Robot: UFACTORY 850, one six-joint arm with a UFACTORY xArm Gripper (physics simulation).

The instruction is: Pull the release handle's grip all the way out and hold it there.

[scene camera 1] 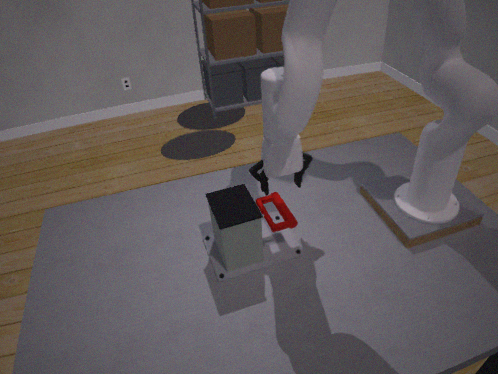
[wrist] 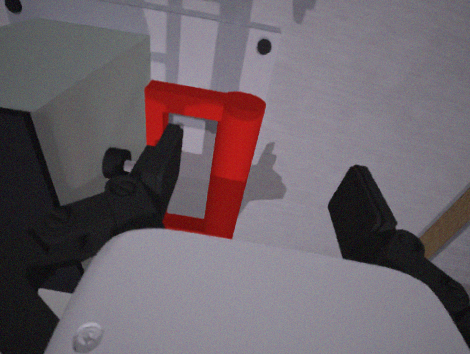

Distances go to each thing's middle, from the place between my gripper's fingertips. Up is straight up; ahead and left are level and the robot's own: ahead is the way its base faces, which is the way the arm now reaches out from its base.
Labels:
Now: hand 11 cm short of the base plate [scene camera 1: 278, 247], 3 cm to the right of it and 14 cm above it.

